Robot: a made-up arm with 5 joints.
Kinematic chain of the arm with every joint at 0, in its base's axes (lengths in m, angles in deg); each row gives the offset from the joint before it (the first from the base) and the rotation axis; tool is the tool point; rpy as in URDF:
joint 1: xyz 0 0 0.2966 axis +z
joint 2: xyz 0 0 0 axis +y
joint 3: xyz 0.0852 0 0.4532 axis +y
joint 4: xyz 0.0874 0 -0.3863 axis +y
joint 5: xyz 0.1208 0 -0.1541 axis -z
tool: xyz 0 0 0 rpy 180 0 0
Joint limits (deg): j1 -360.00..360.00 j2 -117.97..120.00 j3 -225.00..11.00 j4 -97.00..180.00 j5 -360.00..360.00
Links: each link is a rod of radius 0.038 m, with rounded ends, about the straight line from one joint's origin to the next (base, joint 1, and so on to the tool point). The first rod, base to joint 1, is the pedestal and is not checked.
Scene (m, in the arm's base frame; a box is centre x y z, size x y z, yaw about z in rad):
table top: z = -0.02
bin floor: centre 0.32 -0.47 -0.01 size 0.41 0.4 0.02 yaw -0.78
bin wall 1: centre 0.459 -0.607 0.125 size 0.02 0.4 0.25 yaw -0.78
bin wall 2: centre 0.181 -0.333 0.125 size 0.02 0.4 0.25 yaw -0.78
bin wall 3: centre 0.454 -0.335 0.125 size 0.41 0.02 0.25 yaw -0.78
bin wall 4: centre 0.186 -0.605 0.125 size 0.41 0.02 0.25 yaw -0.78
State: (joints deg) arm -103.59 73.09 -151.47 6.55 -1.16
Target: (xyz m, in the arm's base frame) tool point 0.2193 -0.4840 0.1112
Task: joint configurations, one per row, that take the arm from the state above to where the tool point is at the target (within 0.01 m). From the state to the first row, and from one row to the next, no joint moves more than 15 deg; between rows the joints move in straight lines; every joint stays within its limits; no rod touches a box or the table.
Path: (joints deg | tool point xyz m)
1: -98.17 63.02 -137.11 14.55 -1.16 | -0.1467 -1.0216 0.4304
2: -92.74 52.94 -122.74 22.56 -1.16 | -0.0478 -0.9997 0.4344
3: -87.32 42.87 -108.38 30.56 -1.16 | 0.0442 -0.9448 0.4331
4: -81.90 32.79 -94.01 38.57 -1.16 | 0.1224 -0.8599 0.4264
5: -76.47 22.72 -79.65 46.57 -1.16 | 0.1805 -0.7502 0.4143
6: -71.05 12.65 -65.28 54.58 -1.16 | 0.2137 -0.6223 0.3970
7: -65.62 2.57 -50.92 62.58 -1.16 | 0.2193 -0.4840 0.3750
8: -65.62 16.99 -51.29 59.48 -1.16 | 0.2260 -0.4987 0.2444
9: -65.62 31.40 -51.66 56.38 -1.16 | 0.2193 -0.4840 0.1112

